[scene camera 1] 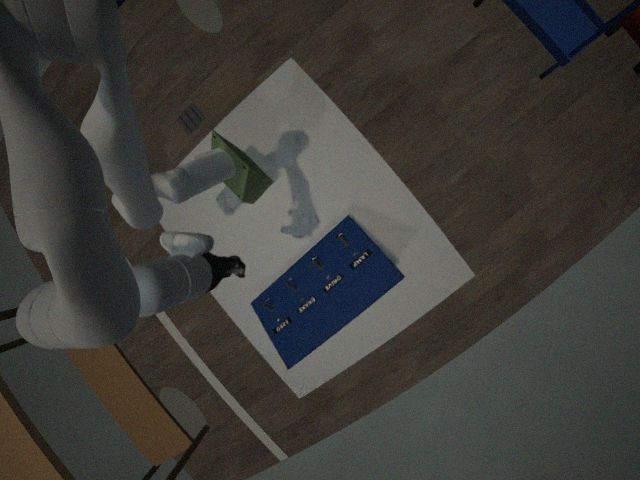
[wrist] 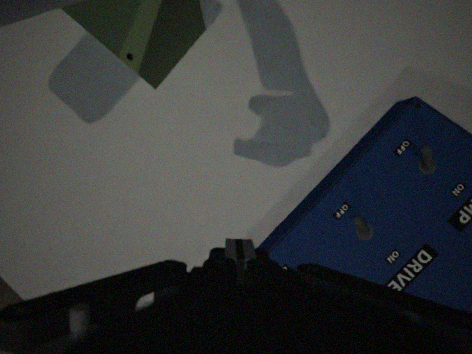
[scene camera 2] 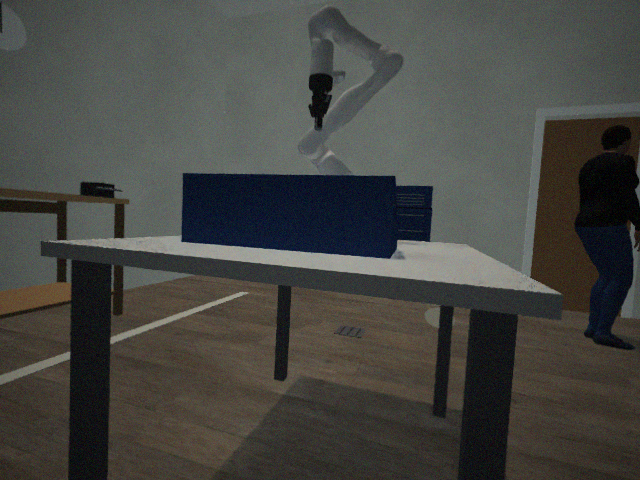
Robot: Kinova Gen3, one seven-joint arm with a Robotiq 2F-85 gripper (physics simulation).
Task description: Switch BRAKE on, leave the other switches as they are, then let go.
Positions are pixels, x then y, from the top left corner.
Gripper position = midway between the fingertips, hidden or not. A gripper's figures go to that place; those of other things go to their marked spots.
My gripper [scene camera 1: 236, 260] is 55 cm from the lens. A blue switch box [scene camera 1: 352, 277] is 73 cm from the lens.
